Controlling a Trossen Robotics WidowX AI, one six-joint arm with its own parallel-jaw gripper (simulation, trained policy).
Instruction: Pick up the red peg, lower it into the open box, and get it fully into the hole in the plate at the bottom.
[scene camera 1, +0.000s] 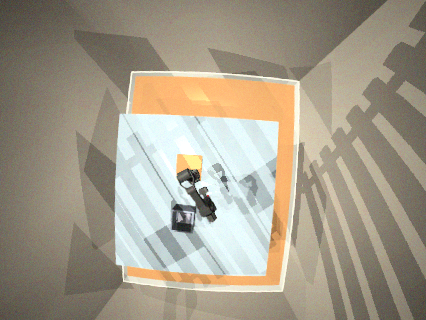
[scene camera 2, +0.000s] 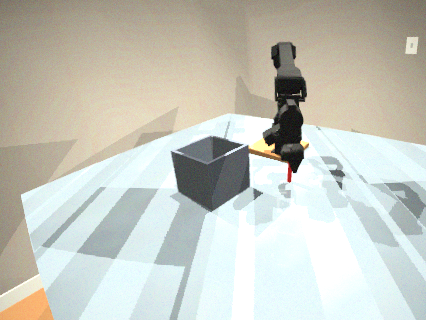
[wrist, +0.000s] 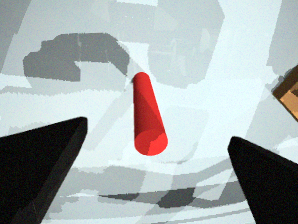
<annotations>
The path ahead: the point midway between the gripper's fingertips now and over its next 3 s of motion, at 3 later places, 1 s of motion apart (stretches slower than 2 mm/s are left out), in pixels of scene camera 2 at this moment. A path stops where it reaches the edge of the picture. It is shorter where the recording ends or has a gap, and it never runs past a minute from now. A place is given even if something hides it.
My gripper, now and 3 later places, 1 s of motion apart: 294, 164; 293, 167; 265, 127; 228, 130
</annotations>
